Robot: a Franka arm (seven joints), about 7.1 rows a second.
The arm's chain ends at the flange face. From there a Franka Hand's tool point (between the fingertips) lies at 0.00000 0.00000 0.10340 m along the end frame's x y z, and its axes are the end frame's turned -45 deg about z.
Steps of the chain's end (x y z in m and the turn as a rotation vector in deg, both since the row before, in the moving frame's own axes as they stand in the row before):
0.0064 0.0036 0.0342 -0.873 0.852 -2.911
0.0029 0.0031 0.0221 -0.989 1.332 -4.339
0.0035 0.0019 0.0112 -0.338 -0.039 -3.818
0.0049 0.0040 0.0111 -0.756 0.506 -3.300
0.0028 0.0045 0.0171 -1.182 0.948 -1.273
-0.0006 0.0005 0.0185 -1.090 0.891 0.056
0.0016 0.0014 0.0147 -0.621 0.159 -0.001
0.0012 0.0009 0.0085 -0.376 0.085 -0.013
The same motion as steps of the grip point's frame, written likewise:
0.0020 0.0093 0.0342 -1.220 -0.015 -2.911
0.0004 0.0072 0.0221 -1.641 0.243 -4.339
0.0007 0.0042 0.0112 -0.211 -0.267 -3.818
0.0004 0.0079 0.0111 -0.892 -0.177 -3.300
-0.0015 0.0079 0.0171 -1.506 -0.165 -1.273
-0.0010 0.0025 0.0185 -1.401 -0.141 0.056
-0.0004 0.0031 0.0147 -0.552 -0.327 -0.001
-0.0002 0.0021 0.0085 -0.326 -0.206 -0.013

